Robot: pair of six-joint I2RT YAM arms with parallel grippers.
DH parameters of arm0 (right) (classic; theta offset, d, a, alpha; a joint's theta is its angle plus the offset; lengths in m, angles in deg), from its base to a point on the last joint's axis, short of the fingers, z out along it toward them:
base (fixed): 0 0 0 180
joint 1: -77.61 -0.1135 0.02 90
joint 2: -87.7 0 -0.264 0
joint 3: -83.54 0 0.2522 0
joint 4: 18.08 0 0.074 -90
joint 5: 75.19 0 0 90
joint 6: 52.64 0.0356 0 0
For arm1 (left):
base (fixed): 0 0 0 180
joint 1: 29.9 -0.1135 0.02 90
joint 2: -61.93 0 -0.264 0
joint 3: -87.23 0 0.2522 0
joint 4: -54.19 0 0.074 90
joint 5: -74.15 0 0 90
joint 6: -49.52 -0.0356 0 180
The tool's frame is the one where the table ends.
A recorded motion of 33 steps. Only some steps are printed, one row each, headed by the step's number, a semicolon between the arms.
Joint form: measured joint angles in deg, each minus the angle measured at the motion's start. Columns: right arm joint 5, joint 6, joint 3, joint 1, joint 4, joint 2; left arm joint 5, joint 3, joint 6, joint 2, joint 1, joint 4.
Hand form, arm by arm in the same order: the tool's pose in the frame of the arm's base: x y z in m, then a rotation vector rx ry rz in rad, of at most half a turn. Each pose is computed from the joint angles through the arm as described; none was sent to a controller.
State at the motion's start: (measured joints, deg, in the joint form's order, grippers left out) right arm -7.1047 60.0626 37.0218 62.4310 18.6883 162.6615; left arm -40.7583 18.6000 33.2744 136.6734 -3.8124 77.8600
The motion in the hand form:
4: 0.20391 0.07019 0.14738 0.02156 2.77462 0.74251; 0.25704 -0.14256 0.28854 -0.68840 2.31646 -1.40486
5: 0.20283 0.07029 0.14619 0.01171 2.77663 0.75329; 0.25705 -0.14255 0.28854 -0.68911 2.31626 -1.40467
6: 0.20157 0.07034 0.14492 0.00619 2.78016 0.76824; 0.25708 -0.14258 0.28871 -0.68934 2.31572 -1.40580
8: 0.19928 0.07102 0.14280 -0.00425 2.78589 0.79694; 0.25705 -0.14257 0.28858 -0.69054 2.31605 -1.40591
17: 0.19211 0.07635 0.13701 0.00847 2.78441 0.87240; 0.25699 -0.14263 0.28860 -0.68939 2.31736 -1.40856
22: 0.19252 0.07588 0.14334 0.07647 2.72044 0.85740; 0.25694 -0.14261 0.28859 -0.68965 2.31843 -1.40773
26: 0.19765 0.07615 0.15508 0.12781 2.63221 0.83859; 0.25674 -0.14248 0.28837 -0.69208 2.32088 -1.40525
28: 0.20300 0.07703 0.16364 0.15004 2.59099 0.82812; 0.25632 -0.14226 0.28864 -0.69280 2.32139 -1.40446
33: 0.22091 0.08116 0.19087 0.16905 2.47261 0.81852; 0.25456 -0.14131 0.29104 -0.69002 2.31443 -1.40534
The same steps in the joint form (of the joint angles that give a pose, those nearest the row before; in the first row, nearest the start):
4: -1.86 -1.40 1.05 0.00 -0.74 -0.02; -0.02 0.00 0.04 0.00 0.00 0.00
5: -2.38 -1.70 1.35 -0.02 -0.88 -0.02; 0.00 0.00 0.07 0.00 0.00 0.00
6: -3.06 -1.84 1.68 -0.02 -0.96 -0.02; -0.02 -0.02 0.11 0.00 0.00 -0.02
8: -4.28 -1.92 2.25 -0.18 -1.18 -0.02; -0.02 0.00 0.15 0.00 0.00 -0.02
17: -6.51 0.98 4.53 -1.79 -3.94 -0.57; -0.18 0.00 0.17 0.00 0.00 -0.02
22: -4.48 4.63 5.33 -1.95 -6.62 -3.13; -0.17 -0.02 0.15 0.00 0.00 0.07
26: -1.97 7.56 4.85 -1.99 -9.31 -5.35; -0.13 -0.02 0.15 -0.02 0.00 0.26
28: -0.68 8.74 3.54 -1.99 -9.94 -5.82; -0.11 -0.02 0.15 -0.13 0.00 0.41
33: 1.79 10.45 -1.29 -2.01 -11.76 -5.86; 0.04 -0.02 0.13 -0.72 0.00 0.66

